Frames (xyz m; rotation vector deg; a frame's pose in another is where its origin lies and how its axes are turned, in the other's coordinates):
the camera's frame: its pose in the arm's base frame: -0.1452 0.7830 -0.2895 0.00 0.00 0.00
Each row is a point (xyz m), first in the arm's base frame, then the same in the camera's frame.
Working: the arm's base frame: its pose in the camera's frame: 0.1452 -0.7830 0.2895 0.00 0.00 0.00

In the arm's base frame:
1: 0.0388 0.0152 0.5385
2: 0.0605 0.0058 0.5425
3: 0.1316 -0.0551 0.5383
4: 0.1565 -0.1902 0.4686
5: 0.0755 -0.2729 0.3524
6: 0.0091 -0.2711 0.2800
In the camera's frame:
1: 0.1840 -0.7678 0.8280
2: 0.2057 -0.7772 0.8320
3: 0.2768 -0.8381 0.8278
4: 0.3017 -0.9732 0.7581
5: 0.2207 -1.0559 0.6419
6: 0.1543 -1.0541 0.5695

